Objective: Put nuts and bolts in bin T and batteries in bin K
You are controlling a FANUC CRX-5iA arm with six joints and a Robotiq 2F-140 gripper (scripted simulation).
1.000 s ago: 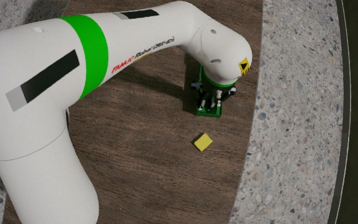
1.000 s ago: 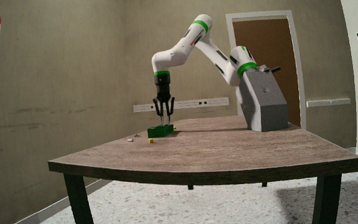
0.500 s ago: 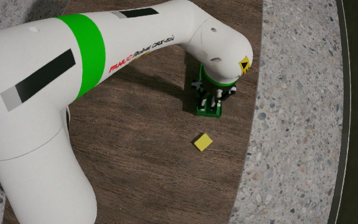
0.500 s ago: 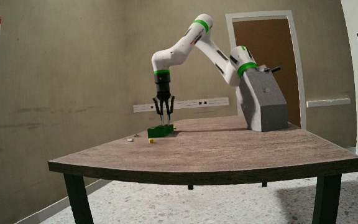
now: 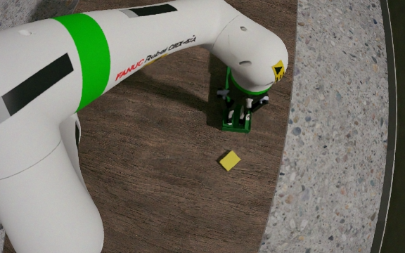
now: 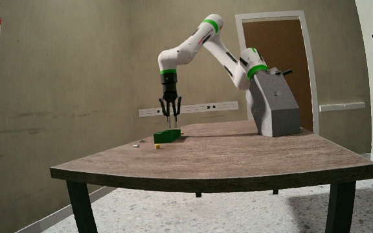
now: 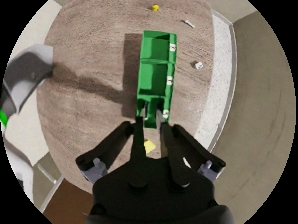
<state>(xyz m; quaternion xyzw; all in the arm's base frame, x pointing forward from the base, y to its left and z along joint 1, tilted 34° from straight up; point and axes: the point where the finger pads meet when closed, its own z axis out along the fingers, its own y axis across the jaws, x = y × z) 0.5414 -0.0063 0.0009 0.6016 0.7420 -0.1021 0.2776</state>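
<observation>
Right now my hand is 32 cm to the right of the pale bolt, 8 cm above it and 6 cm short of it. The rest, counted from my hand: yellow cube: 35 cm to the left, 8 cm below, 5 cm behind; green bins: 8 cm to the left, 6 cm below; white nut: 16 cm to the left, 12 cm ahead, 8 cm below.
</observation>
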